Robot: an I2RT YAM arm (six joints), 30 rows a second.
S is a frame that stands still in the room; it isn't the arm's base.
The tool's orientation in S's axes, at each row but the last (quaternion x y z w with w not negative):
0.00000 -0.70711 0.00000 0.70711
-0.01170 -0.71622 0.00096 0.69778
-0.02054 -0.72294 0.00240 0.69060
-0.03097 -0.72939 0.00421 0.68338
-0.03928 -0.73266 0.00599 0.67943
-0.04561 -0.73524 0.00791 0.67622
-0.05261 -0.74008 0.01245 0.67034
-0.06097 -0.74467 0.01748 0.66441
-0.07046 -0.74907 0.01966 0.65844
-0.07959 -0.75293 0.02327 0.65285
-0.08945 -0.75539 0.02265 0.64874
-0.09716 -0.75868 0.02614 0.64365
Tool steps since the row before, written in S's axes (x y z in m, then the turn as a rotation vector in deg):
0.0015 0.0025 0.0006 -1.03 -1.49 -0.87
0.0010 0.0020 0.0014 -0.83 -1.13 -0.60
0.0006 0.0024 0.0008 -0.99 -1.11 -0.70
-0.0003 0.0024 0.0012 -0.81 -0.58 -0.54
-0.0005 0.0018 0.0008 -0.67 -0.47 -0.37
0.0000 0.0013 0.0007 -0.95 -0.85 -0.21
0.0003 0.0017 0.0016 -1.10 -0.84 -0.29
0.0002 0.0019 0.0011 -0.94 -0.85 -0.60
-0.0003 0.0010 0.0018 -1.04 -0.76 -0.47
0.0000 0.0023 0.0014 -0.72 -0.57 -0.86
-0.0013 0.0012 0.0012 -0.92 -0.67 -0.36
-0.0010 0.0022 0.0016 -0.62 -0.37 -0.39
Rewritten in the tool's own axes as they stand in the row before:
0.0006 0.0025 -0.0015 -0.87 -1.49 1.03
0.0014 0.0020 -0.0010 -0.60 -1.13 0.83
0.0009 0.0024 -0.0006 -0.69 -1.11 0.99
0.0013 0.0023 0.0003 -0.52 -0.58 0.82
0.0010 0.0017 0.0005 -0.35 -0.48 0.67
0.0008 0.0012 0.0000 -0.20 -0.88 0.92
0.0017 0.0016 -0.0004 -0.26 -0.88 1.08
0.0013 0.0018 -0.0002 -0.59 -0.84 0.96
0.0019 0.0007 0.0001 -0.43 -0.78 1.04
0.0017 0.0021 0.0000 -0.83 -0.51 0.80
0.0016 0.0009 0.0012 -0.33 -0.70 0.91
0.0021 0.0018 0.0009 -0.35 -0.37 0.64

